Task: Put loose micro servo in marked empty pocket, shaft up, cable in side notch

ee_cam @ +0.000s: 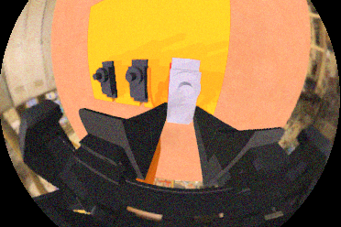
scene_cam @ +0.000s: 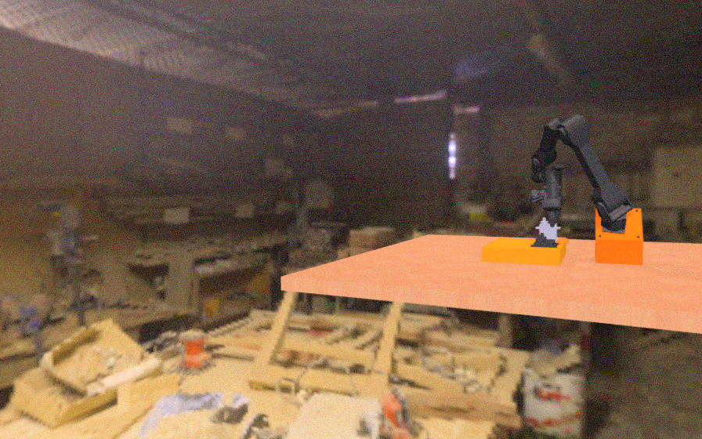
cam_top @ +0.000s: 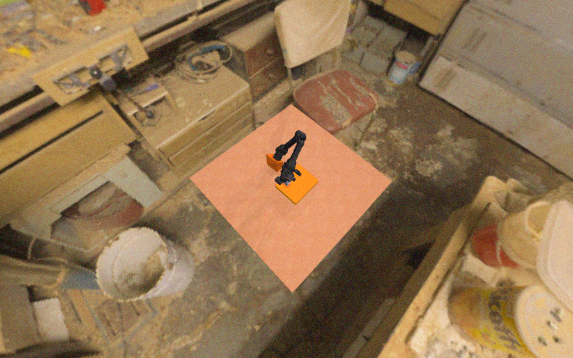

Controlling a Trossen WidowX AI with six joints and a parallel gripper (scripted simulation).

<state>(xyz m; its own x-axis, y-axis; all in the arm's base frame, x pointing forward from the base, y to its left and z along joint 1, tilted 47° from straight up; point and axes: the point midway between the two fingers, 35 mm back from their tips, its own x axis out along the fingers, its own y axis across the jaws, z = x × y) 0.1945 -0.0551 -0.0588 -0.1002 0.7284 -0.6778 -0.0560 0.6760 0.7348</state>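
Now: gripper tip 12 cm short of the robot deck, 8 cm to the right of it and 8 cm above it.
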